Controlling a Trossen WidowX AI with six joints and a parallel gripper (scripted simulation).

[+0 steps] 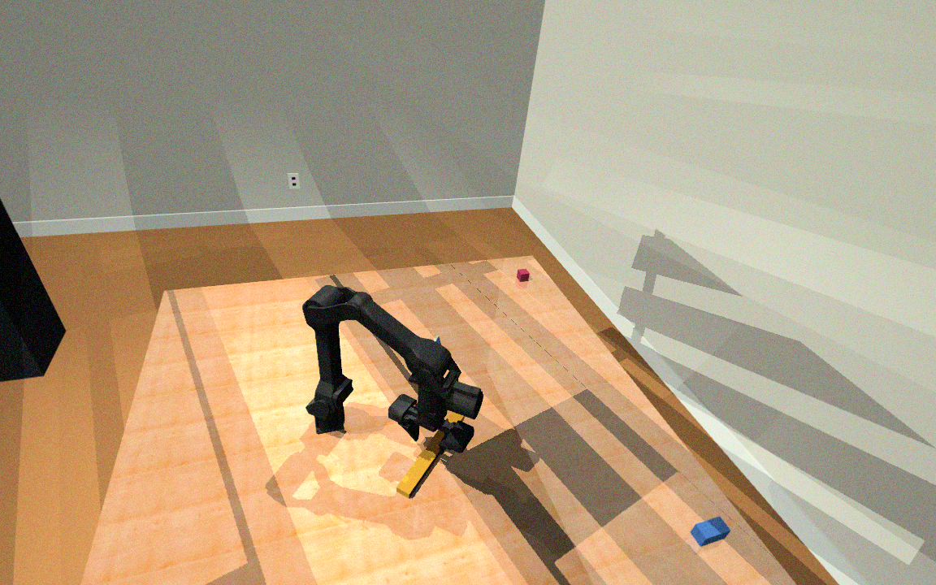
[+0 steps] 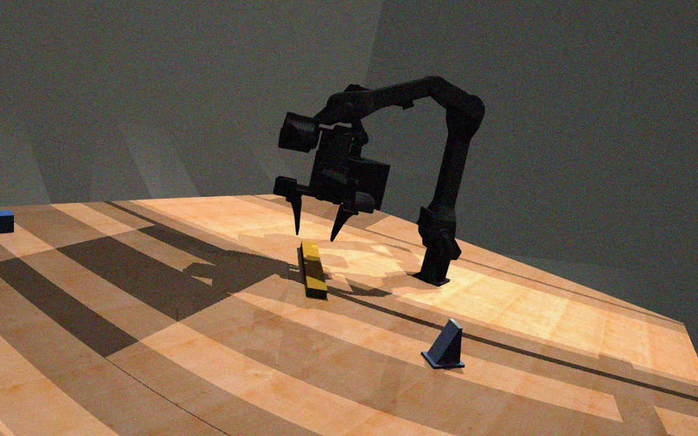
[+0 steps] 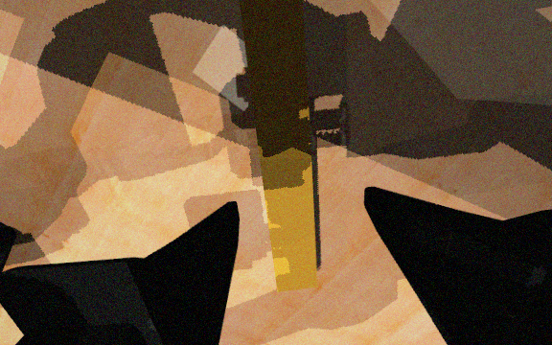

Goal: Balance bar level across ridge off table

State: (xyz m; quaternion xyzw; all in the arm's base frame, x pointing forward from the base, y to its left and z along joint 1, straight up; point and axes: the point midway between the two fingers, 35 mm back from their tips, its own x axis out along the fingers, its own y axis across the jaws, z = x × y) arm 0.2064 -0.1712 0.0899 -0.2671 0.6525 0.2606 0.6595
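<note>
Right now my gripper tip is 50 mm above the yellow bar, 20 mm to the right of it and 20 mm short of it. From my gripper tip the other things lie so: small magenta cube: 670 mm to the left, 530 mm ahead, 40 mm below; blue block: 530 mm ahead, 330 mm to the right, 40 mm below.
</note>
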